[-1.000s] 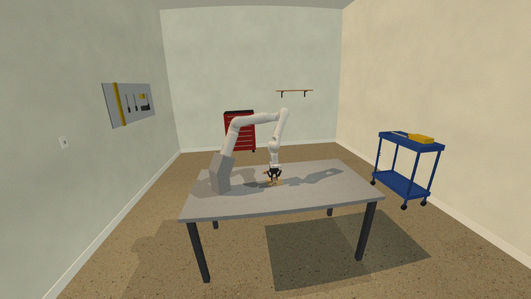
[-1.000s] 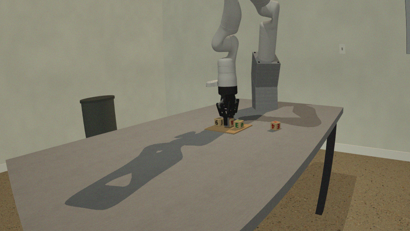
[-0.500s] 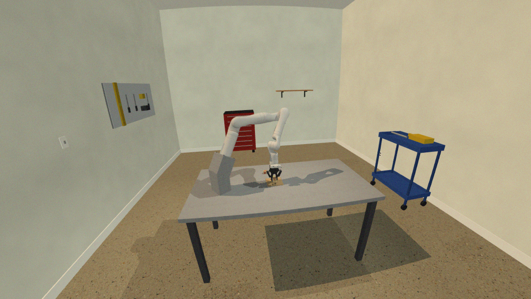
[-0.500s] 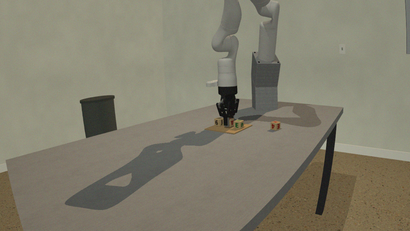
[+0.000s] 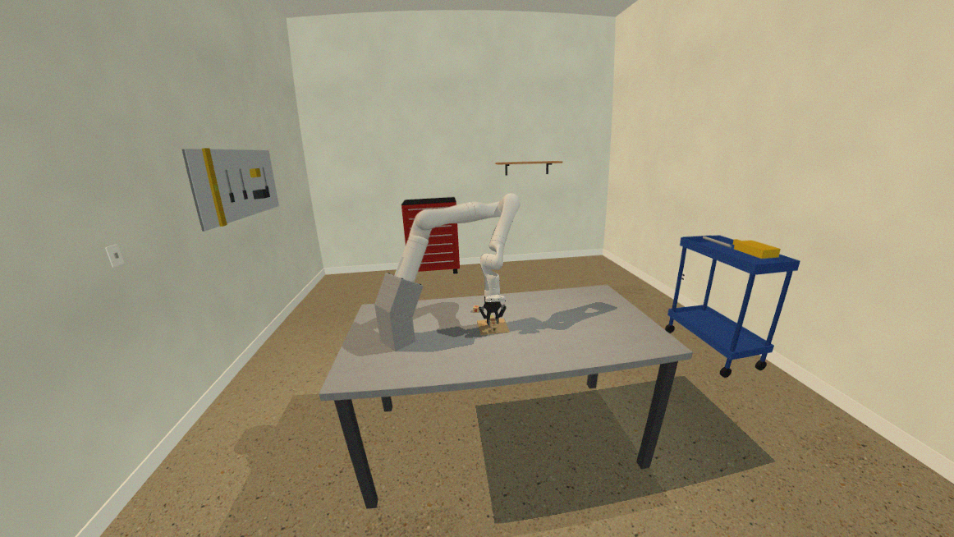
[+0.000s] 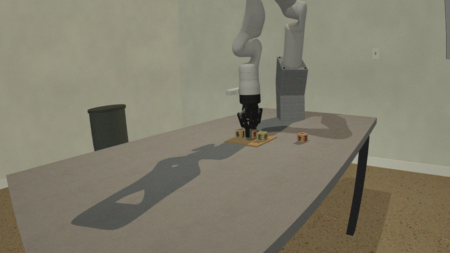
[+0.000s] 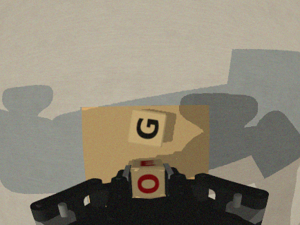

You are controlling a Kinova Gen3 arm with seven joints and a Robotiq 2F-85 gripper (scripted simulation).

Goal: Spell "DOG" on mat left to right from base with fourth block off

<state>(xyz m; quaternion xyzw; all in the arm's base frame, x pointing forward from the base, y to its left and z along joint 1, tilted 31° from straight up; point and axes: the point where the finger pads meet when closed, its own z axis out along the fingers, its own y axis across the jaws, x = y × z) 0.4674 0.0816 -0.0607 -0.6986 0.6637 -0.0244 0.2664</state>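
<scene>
The O block lies right at my hand. The rest, counted from my hand: tan mat: 30 mm below; G block: 50 mm to the right, 10 mm below; D block: 10 mm behind, 50 mm to the left, 10 mm below.
</scene>
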